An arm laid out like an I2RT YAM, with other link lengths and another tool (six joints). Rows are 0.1 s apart.
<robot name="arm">
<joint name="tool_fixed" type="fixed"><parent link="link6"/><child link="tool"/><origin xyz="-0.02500 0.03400 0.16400" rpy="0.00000 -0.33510 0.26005"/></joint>
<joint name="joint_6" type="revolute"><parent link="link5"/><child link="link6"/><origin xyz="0.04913 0.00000 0.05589" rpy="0.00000 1.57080 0.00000"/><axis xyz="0 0 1"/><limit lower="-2.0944" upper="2.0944"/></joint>
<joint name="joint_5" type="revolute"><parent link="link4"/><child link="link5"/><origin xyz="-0.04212 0.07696 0.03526" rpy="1.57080 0.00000 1.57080"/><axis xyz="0 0 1"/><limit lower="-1.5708" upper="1.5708"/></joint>
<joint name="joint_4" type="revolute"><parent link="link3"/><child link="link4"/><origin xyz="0.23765 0.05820 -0.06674" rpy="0.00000 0.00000 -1.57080"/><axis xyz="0 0 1"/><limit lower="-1.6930" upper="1.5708"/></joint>
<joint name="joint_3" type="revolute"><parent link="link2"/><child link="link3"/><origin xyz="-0.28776 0.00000 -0.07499" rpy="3.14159 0.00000 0.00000"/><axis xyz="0 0 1"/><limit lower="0.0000" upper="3.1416"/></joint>
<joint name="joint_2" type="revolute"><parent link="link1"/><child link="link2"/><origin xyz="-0.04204 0.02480 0.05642" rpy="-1.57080 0.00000 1.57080"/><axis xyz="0 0 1"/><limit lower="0.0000" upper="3.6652"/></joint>
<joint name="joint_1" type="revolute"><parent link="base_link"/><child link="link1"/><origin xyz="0.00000 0.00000 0.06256" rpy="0.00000 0.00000 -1.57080"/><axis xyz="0 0 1"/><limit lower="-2.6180" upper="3.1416"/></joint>
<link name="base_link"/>
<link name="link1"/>
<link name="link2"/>
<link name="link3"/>
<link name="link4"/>
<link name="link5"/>
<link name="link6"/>
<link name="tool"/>
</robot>
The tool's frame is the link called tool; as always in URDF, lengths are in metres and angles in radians.
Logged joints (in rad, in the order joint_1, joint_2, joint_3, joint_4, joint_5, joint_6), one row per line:
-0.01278, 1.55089, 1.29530, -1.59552, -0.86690, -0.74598
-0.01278, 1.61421, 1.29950, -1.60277, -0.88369, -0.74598
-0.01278, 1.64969, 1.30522, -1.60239, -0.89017, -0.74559
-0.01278, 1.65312, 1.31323, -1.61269, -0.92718, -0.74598
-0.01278, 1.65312, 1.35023, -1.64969, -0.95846, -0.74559
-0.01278, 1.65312, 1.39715, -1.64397, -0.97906, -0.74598
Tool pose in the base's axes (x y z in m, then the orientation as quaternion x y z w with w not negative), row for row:
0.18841, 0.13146, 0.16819, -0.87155, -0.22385, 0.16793, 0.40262
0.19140, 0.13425, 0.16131, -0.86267, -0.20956, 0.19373, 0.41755
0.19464, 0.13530, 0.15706, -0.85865, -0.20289, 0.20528, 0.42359
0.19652, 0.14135, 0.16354, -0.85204, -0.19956, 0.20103, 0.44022
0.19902, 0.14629, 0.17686, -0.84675, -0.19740, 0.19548, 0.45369
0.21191, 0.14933, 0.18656, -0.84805, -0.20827, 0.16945, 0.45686
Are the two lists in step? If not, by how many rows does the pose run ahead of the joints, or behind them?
They are in step.
